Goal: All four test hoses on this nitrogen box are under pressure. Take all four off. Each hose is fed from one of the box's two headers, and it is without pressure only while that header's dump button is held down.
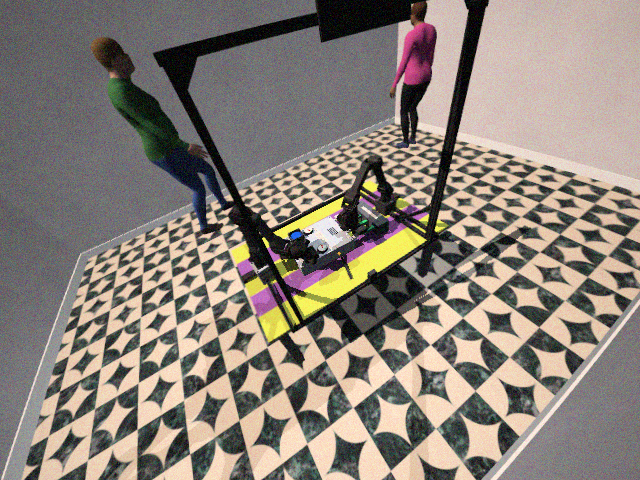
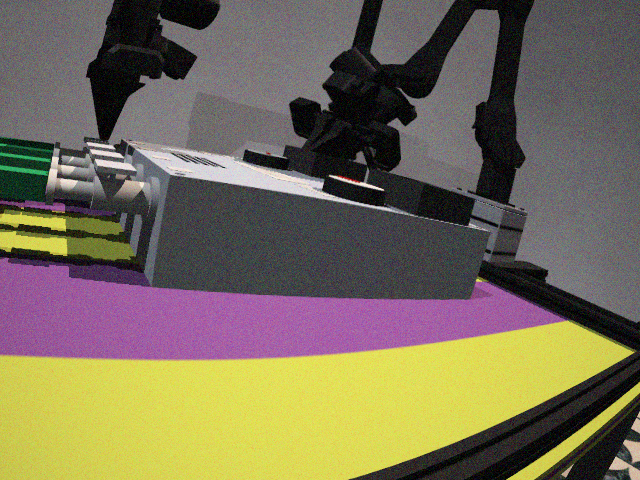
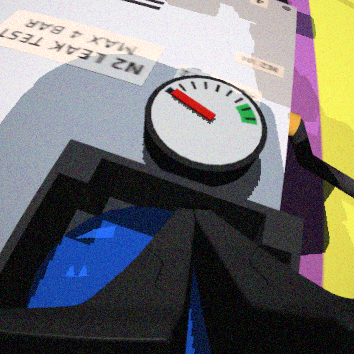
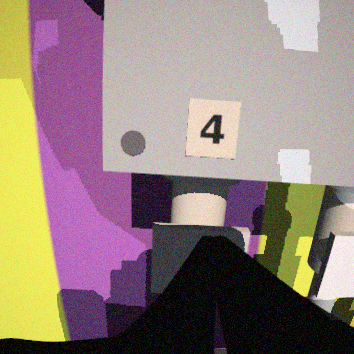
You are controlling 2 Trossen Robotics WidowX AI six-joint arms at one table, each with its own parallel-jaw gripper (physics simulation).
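Places are measured from the left arm's base along level axes (x ahead, y left, z up), in centimetres.
Where they show: left gripper, fingertip midpoint: (image 1: 315,252) (image 2: 299,158) (image 3: 190,216); right gripper, fingertip midpoint: (image 1: 353,233) (image 2: 103,139) (image 4: 211,246); left arm's base, link origin: (image 1: 261,263) (image 2: 491,200); right arm's base, link origin: (image 1: 385,199).
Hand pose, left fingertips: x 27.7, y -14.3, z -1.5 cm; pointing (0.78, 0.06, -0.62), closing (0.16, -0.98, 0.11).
Note:
Each offset is from my left fingertips to the top centre of the thing. "pt": to the spot under its first point. Level surfaces: height alone.
The grey nitrogen box (image 1: 331,234) (image 2: 309,243) (image 3: 88,105) (image 4: 218,70) lies on the yellow and purple mat {dz -9.6 cm} (image 1: 366,259). My left gripper (image 3: 190,216) (image 1: 308,250) is shut and empty, its tip low over the blue dump button (image 3: 88,256) (image 1: 295,234) in its black housing. The gauge (image 3: 205,123) (image 2: 353,187) beside it has its red needle far from the green mark. My right gripper (image 4: 211,246) (image 2: 106,121) is shut and empty, its tip just over the grey collar {pt dx +26.0, dy -5.4, dz -1.9 cm} (image 4: 172,249) of the hose coupling {pt dx +24.9, dy -4.3, dz -2.9 cm} (image 4: 198,208) at port 4 {dx +21.6, dy -3.7, dz -1.6 cm} (image 4: 213,128).
A neighbouring coupling {pt dx +27.2, dy +1.1, dz -1.9 cm} (image 4: 337,260) sits right of port 4. A black hose with an orange end {pt dx +10.7, dy -8.4, dz -6.1 cm} (image 3: 298,137) leaves the box's side. Black frame posts (image 1: 451,124) stand at the mat's edges. Two people (image 1: 151,124) (image 1: 415,67) are on the floor behind.

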